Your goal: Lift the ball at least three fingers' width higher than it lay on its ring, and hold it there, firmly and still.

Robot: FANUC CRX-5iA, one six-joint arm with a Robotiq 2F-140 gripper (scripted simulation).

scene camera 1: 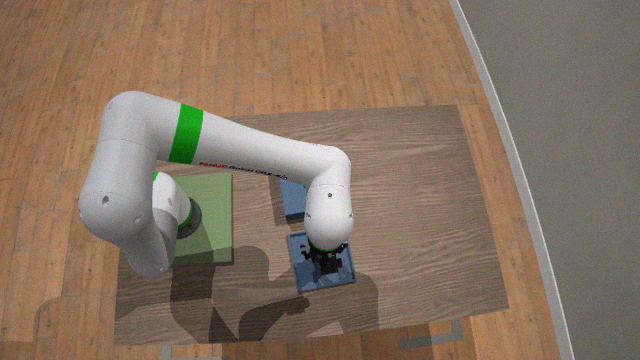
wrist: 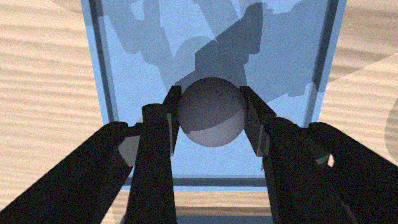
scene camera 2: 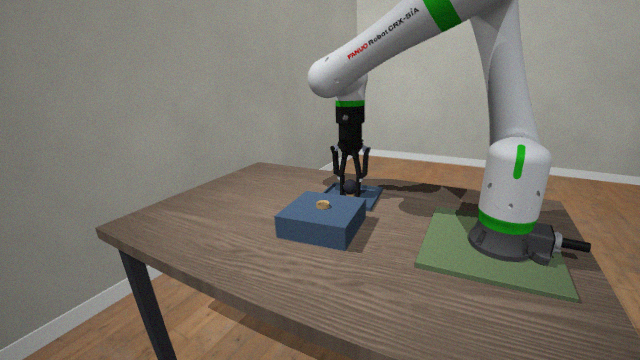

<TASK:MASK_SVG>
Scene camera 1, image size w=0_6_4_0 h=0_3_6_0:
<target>flat blue tray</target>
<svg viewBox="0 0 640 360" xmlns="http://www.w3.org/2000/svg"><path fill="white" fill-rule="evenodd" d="M288 234L298 292L357 281L348 240L348 246L344 248L343 252L336 254L337 259L342 258L343 267L338 268L338 273L322 275L320 263L316 260L315 263L312 263L312 259L305 260L304 255L301 254L300 245L309 246L305 231Z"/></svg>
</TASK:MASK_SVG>
